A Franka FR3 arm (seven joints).
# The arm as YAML. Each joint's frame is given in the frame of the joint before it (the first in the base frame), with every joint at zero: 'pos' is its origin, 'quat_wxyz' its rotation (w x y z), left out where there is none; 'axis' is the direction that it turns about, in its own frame. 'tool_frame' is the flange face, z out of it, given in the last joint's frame.
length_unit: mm
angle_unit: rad
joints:
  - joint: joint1
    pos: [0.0, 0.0, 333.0]
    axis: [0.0, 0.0, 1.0]
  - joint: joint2
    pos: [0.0, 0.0, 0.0]
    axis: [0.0, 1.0, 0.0]
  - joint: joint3
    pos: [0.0, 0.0, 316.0]
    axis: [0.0, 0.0, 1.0]
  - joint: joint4
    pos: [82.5, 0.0, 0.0]
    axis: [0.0, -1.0, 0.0]
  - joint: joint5
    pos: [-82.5, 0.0, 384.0]
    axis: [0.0, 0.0, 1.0]
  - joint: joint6
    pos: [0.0, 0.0, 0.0]
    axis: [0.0, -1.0, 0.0]
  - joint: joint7
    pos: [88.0, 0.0, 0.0]
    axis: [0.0, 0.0, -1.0]
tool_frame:
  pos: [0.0, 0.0, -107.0]
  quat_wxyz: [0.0, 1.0, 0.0, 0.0]
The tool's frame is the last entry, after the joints.
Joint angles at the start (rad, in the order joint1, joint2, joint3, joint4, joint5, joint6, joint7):
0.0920, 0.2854, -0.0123, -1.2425, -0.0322, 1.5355, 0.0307
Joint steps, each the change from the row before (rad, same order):
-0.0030, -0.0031, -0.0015, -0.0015, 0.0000, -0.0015, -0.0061
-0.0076, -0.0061, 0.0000, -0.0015, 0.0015, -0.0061, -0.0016
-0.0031, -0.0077, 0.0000, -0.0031, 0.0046, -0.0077, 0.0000
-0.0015, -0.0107, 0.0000, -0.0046, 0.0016, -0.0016, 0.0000
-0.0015, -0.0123, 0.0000, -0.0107, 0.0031, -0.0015, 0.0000
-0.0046, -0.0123, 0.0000, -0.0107, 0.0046, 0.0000, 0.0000
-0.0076, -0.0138, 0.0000, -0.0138, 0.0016, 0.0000, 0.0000
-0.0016, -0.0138, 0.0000, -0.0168, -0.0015, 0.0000, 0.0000
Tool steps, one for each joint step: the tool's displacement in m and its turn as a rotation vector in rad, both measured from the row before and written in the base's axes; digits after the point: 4 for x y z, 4 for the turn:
-0.0008, -0.0028, 0.0011, -0.0004, 0.0001, 0.0016
-0.0020, -0.0049, 0.0026, 0.0015, 0.0017, -0.0062
-0.0029, -0.0017, 0.0027, 0.0045, 0.0034, -0.0031
-0.0031, -0.0010, 0.0044, 0.0020, -0.0044, -0.0015
-0.0036, -0.0009, 0.0026, 0.0033, 0.0001, -0.0014
-0.0034, -0.0026, 0.0026, 0.0048, -0.0013, -0.0043
-0.0037, -0.0048, 0.0021, 0.0018, 0.0001, -0.0075
-0.0040, -0.0014, 0.0006, -0.0015, 0.0029, -0.0017

